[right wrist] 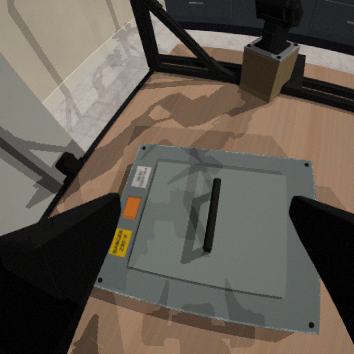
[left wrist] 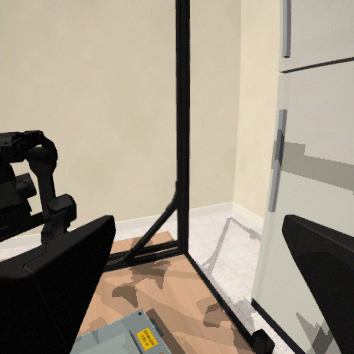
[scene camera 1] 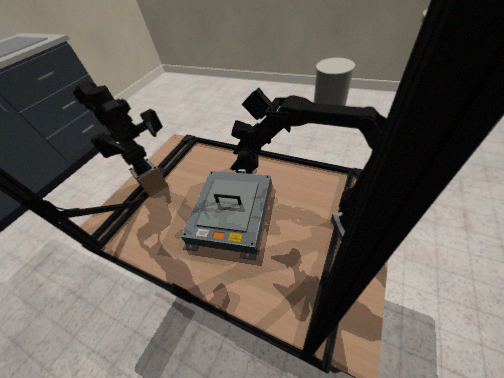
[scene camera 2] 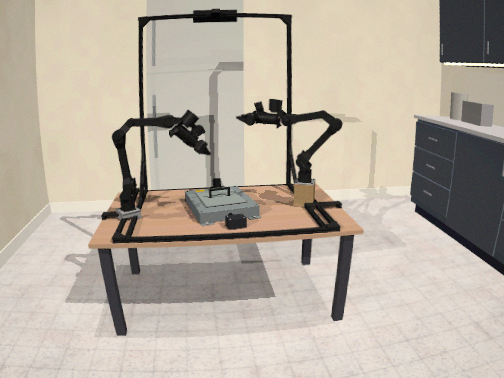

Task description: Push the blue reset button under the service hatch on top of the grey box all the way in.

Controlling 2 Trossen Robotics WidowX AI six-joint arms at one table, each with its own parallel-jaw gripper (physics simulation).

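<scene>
The grey box point(scene camera 1: 225, 244) point(scene camera 2: 215, 215) point(left wrist: 107, 345) point(right wrist: 300, 312) rests on the table. Its service hatch point(scene camera 1: 243, 217) point(scene camera 2: 234, 200) point(right wrist: 250, 225) lies on top and looks closed, with a black handle point(scene camera 1: 227, 196) point(scene camera 2: 219, 189) point(right wrist: 212, 215) standing up from it. The blue reset button does not show; the hatch covers the area under it. My right gripper point(scene camera 2: 208, 153) point(right wrist: 206, 203) is open and empty, tilted down above the box, with the hatch and handle between its fingers in the right wrist view. My left gripper point(scene camera 2: 238, 118) point(left wrist: 199, 223) is open and empty, held high and level.
White, orange and yellow labels point(scene camera 1: 202, 233) point(scene camera 1: 218, 235) point(scene camera 1: 235, 237) line one edge of the box top. A small black block point(scene camera 2: 236, 220) sits beside the box. Black frame rails point(scene camera 2: 225, 236) border the table, and tall posts point(scene camera 2: 289, 100) rise from it.
</scene>
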